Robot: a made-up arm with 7 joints. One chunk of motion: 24 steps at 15 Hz.
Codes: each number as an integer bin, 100 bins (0 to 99) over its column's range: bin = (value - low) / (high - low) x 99, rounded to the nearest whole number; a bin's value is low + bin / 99 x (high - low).
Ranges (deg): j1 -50..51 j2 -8..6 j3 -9..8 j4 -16..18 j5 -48..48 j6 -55..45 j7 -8..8
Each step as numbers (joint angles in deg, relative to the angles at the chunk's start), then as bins.
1 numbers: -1.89 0.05 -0.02 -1.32 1.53 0.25 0.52
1 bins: 47 57 52 43 51 55 53
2 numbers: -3.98 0.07 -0.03 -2.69 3.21 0.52 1.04
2 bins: 45 57 52 39 53 55 56
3 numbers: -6.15 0.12 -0.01 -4.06 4.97 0.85 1.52
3 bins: 43 57 52 35 55 55 59
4 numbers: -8.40 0.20 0.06 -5.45 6.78 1.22 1.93
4 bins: 41 58 53 31 56 56 61
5 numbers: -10.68 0.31 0.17 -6.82 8.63 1.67 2.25
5 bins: 39 59 53 27 58 56 63
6 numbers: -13.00 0.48 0.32 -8.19 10.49 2.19 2.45
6 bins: 36 60 54 23 60 57 65
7 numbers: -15.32 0.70 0.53 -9.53 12.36 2.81 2.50
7 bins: 34 62 55 19 62 57 65
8 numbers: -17.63 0.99 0.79 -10.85 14.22 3.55 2.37
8 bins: 32 64 57 15 64 58 64
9 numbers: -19.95 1.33 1.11 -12.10 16.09 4.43 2.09
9 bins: 29 66 59 11 66 59 62
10 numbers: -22.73 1.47 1.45 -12.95 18.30 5.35 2.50
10 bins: 27 67 61 9 68 60 65
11 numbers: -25.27 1.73 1.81 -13.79 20.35 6.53 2.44
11 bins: 24 69 63 6 70 61 65
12 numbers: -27.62 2.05 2.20 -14.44 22.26 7.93 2.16
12 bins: 22 71 65 5 72 62 63
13 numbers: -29.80 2.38 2.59 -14.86 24.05 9.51 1.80
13 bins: 20 73 67 3 74 64 61
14 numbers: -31.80 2.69 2.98 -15.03 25.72 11.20 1.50
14 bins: 18 76 70 3 76 66 59
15 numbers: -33.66 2.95 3.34 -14.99 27.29 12.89 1.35
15 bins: 16 77 72 3 78 67 58
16 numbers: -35.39 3.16 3.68 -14.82 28.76 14.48 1.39
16 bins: 14 79 74 3 79 69 58
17 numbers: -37.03 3.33 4.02 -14.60 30.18 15.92 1.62
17 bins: 13 80 76 4 81 70 60
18 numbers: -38.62 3.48 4.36 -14.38 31.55 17.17 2.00
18 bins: 11 81 78 5 82 71 62
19 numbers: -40.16 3.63 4.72 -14.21 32.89 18.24 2.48
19 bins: 10 82 80 5 83 73 65
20 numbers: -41.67 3.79 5.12 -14.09 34.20 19.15 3.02
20 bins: 8 83 82 6 85 73 68
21 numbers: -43.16 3.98 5.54 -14.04 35.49 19.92 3.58
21 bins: 7 85 85 6 86 74 72
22 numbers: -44.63 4.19 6.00 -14.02 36.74 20.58 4.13
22 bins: 5 86 87 6 87 75 75
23 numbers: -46.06 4.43 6.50 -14.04 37.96 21.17 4.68
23 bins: 4 88 90 6 89 75 78
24 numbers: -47.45 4.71 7.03 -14.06 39.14 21.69 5.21
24 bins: 2 90 93 6 90 76 82
